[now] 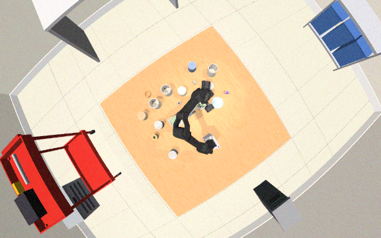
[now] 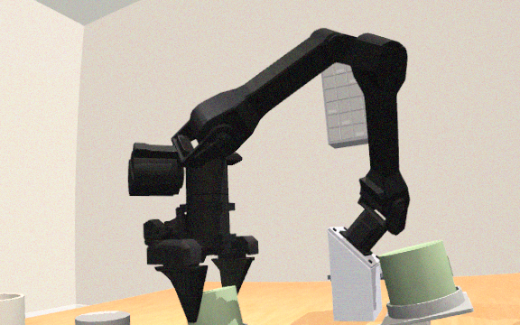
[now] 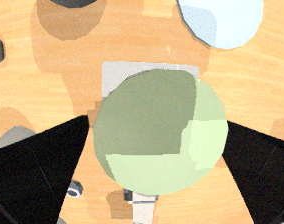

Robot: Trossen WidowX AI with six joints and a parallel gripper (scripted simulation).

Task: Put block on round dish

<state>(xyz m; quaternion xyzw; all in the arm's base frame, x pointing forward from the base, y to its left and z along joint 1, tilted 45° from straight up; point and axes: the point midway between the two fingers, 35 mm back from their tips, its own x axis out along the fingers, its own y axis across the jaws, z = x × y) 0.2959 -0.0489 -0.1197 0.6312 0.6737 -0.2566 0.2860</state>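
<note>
The grey block is 20 mm below my gripper tip. Round my gripper tip: pale blue round dish 70 mm behind, 110 mm to the right, 60 mm below; green cup 20 mm to the right; balance 10 mm behind, 140 mm to the left, 20 mm below.
</note>
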